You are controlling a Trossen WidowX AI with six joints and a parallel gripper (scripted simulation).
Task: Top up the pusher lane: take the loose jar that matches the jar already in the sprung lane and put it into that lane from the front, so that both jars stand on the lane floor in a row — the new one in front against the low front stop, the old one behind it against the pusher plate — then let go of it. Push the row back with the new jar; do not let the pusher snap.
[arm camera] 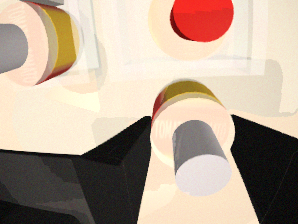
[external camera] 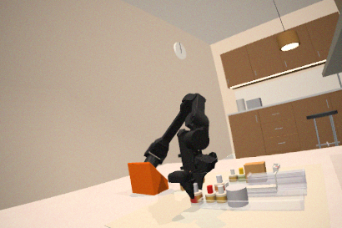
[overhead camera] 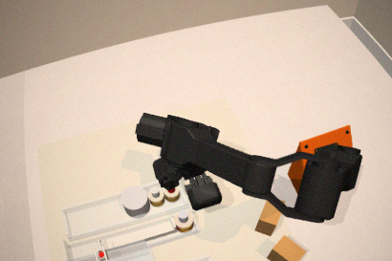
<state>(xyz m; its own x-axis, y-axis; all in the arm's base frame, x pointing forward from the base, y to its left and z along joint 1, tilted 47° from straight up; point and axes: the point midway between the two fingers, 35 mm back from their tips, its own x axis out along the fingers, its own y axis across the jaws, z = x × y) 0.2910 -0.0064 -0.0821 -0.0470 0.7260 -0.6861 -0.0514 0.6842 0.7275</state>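
Now: the grey cylinder 14 cm ahead of my gripper tip, 1 cm to the left of it and 1 cm above it. Round my gripper tip: red mark 23 cm ahead, 14 cm to the left, 5 cm above.
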